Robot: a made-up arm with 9 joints. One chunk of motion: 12 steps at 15 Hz.
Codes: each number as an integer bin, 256 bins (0 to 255) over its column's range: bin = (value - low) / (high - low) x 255, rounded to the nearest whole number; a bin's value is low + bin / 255 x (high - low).
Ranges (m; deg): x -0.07..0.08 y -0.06..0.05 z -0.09..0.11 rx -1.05..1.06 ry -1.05..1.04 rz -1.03..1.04
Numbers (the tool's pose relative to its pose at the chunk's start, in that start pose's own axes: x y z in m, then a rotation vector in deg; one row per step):
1: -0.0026 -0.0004 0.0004 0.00 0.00 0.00
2: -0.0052 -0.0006 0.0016 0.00 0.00 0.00
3: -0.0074 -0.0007 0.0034 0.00 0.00 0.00
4: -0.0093 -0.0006 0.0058 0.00 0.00 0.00
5: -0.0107 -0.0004 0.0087 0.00 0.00 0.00
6: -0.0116 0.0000 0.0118 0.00 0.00 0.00
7: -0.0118 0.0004 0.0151 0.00 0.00 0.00
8: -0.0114 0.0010 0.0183 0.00 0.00 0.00
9: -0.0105 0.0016 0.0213 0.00 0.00 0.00
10: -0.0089 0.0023 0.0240 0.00 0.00 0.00
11: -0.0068 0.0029 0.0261 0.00 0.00 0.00
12: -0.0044 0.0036 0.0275 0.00 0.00 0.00
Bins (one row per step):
1: 115 138 115 127 128 127
2: 110 138 117 127 128 127
3: 106 137 119 127 128 127
4: 103 138 122 127 128 127
5: 101 138 126 127 128 127
6: 99 139 130 127 128 127
7: 99 140 134 127 128 127
8: 100 141 138 127 128 127
9: 101 143 142 127 128 127
10: 104 144 145 127 128 127
11: 107 146 148 127 128 127
12: 112 147 150 127 128 127

